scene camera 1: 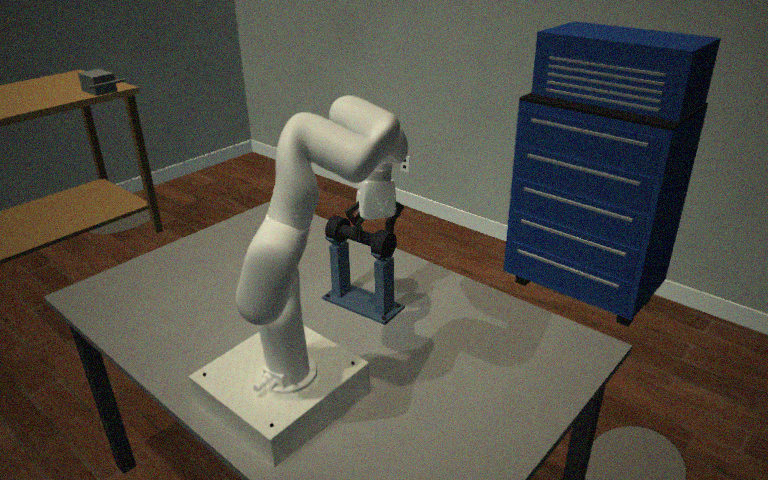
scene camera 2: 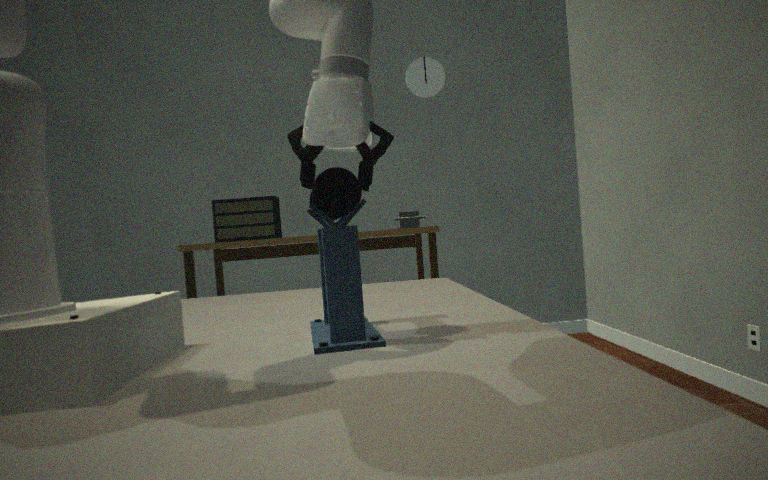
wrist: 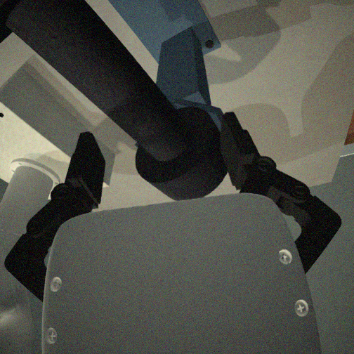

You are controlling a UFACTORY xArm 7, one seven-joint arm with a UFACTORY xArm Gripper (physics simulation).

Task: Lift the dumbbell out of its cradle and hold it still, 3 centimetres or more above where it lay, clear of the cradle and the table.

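Places are measured from the arm's base along level axes (x right, y ahead, z up), in metres.
Pixels of known places: gripper, fingertip midpoint: [scene camera 1: 373,237] [scene camera 2: 334,188]; arm's base, origin of the base link: [scene camera 1: 289,374] [scene camera 2: 19,318].
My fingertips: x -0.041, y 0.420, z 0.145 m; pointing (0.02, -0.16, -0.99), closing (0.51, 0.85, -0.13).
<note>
For each thing: its top centre in the pictures, then the offset to it from my fingertips. Level surfaces: height alone.
- black dumbbell, middle of its top: [scene camera 2: 330,175] [scene camera 1: 359,224] dz +0.026, dx -0.045, dy +0.002 m
- blue cradle, middle of its top: [scene camera 2: 333,204] [scene camera 1: 360,240] dz -0.021, dx -0.045, dy +0.002 m
- grey table, its level: dz -0.231 m
A black dumbbell [scene camera 1: 383,244] [scene camera 2: 335,198] [wrist: 90,65] lies level across the two V-shaped rests of a blue cradle [scene camera 1: 385,288] [scene camera 2: 343,283] [wrist: 181,67], which stands on the grey table [scene camera 1: 481,384] [scene camera 2: 271,441]. My gripper [scene camera 1: 374,230] [scene camera 2: 336,185] [wrist: 158,136] is open and points down over the dumbbell. In scene camera 2 its fingertips stand on either side of the upper part of the near end weight. In the wrist view that weight and the bar lie between the fingers, nearer to the right finger. Where the fingers stand along the bar is partly hidden.
The arm's white base block [scene camera 1: 317,407] [scene camera 2: 130,333] stands on the table beside the cradle. A blue tool cabinet [scene camera 1: 589,164] stands on the floor by the wall. A wooden workbench [scene camera 1: 45,96] [scene camera 2: 283,240] stands beyond the table.
</note>
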